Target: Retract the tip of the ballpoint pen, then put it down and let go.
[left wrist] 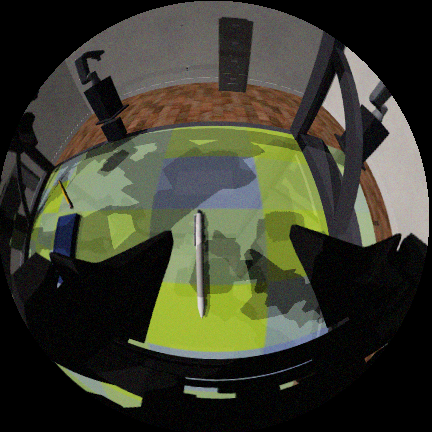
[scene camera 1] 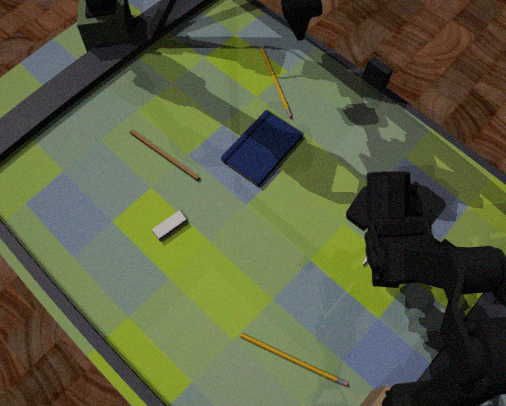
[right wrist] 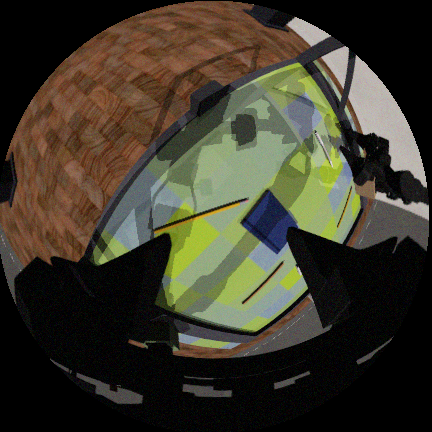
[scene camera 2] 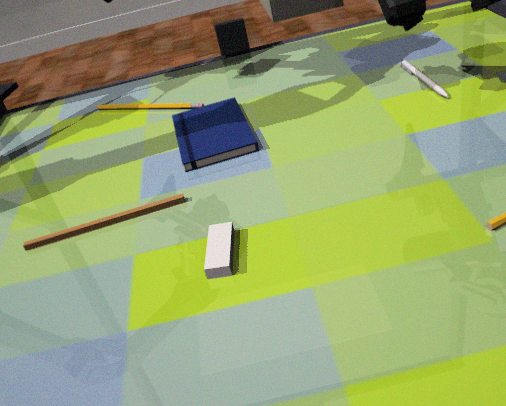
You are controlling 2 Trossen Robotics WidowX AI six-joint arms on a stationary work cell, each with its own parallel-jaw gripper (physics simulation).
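Frame: origin at the left arm's base, x left, y ahead, z down, level; centimetres.
Seen in the pictures: left gripper, fingertip midpoint: (left wrist: 233, 233) (right wrist: 343, 137) (scene camera 2: 439, 17); right gripper, fingertip midpoint: (scene camera 1: 296, 26) (right wrist: 230, 236); left arm's base, link origin: (right wrist: 375, 182); right arm's base, link origin: (scene camera 1: 101, 5) (right wrist: 158, 346).
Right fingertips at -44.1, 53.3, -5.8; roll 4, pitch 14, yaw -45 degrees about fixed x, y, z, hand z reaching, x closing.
Offsets run from my right fingertips to a thing's top centre, as dx, dy, dz.
The ballpoint pen @(+16.3, -34.2, +15.2) (scene camera 2: 425, 79) (left wrist: 200, 265) (right wrist: 324, 150) is slim and whitish and lies flat on the checkered table. In the left wrist view its pointed end is toward the bottom and its clip end toward the top; whether the writing tip is out is too small to tell. In scene camera 1 one end shows past the left gripper, which hides the rest. My left gripper (left wrist: 233, 233) is open above the pen, which lies between the fingers' lines of view, nearer the finger at the left. My right gripper (right wrist: 230, 236) is open and empty, high and far from the pen.
A dark blue notebook @(+16.2, -6.0, +15.0) (scene camera 1: 262, 147) (scene camera 2: 215, 132), a white eraser @(+39.4, -4.1, +15.0) (scene camera 1: 170, 225) (scene camera 2: 219, 250), a brown stick @(+29.6, +7.3, +15.5) (scene camera 1: 165, 155) (scene camera 2: 105, 221) and two yellow pencils @(+2.1, +2.3, +15.5) (scene camera 1: 276, 82) @(+43.1, -35.4, +15.5) (scene camera 1: 295, 359) lie on the table. A dark frame beam (scene camera 1: 65, 95) runs along one side.
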